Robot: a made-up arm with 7 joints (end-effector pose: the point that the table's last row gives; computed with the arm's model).
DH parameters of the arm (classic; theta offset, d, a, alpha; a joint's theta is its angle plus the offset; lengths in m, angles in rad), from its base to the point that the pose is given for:
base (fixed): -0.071 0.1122 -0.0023 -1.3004
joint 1: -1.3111 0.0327 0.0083 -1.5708
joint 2: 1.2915 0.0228 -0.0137 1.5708
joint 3: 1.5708 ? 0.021 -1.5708
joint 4: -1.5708 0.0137 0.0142 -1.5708
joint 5: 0 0.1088 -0.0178 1.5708
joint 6: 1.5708 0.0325 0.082 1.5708
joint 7: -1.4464 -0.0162 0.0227 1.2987
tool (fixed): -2.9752 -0.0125 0 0
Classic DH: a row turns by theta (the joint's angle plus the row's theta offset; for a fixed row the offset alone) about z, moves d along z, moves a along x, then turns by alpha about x.
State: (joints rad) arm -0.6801 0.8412 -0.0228 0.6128 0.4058 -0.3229 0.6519
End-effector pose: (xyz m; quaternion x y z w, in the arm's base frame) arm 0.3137 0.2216 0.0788 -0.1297 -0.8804 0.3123 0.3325
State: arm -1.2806 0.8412 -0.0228 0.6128 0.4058 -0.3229 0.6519
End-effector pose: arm 0.3127 0.1718 0.2582 -0.2890 -0.9190 0.2530 0.0894
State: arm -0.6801 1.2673 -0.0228 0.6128 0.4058 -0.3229 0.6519
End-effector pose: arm 0.2766 0.2708 0.1857 -0.0015 -0.9431 0.1600 0.2915
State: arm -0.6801 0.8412 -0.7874 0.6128 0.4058 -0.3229 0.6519
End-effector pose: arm 0.3072 0.1194 -0.0432 -0.1882 -0.7477 0.1187 0.6256
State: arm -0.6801 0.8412 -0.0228 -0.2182 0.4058 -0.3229 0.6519
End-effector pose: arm 0.2602 0.0974 0.1902 -0.4365 -0.8806 0.1024 0.1536
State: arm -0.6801 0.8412 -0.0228 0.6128 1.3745 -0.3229 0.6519
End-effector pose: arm 0.3193 0.1991 0.0788 0.0553 -0.8800 -0.1120 0.4583
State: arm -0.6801 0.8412 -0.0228 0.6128 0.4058 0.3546 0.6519
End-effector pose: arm 0.2831 0.2813 0.0529 0.1809 -0.8232 0.4298 0.3238
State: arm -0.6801 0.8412 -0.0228 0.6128 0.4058 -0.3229 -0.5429
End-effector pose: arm 0.2921 0.2161 0.0603 -0.1112 -0.5418 0.2176 0.8042
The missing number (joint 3, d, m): -0.1817
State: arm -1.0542 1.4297 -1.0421 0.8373 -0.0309 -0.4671 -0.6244
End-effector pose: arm 0.2615 0.2627 0.1172 0.1115 -0.4019 0.1182 0.9012
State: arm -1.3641 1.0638 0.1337 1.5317 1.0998 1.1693 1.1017
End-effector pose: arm 0.1254 0.3516 0.1817 0.7798 -0.5745 0.2485 0.0100
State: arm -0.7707 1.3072 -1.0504 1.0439 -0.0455 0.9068 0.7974
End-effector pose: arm 0.1590 0.3676 0.0981 0.7020 -0.6282 0.1484 0.3009
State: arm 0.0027 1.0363 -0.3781 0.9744 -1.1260 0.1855 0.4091
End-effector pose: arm 0.0581 0.3182 -0.1290 0.3111 -0.3567 0.8227 0.3149
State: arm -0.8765 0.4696 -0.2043 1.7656 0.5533 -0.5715 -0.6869
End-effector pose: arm 0.2423 0.1777 -0.1088 -0.0747 -0.0886 0.3079 0.9443
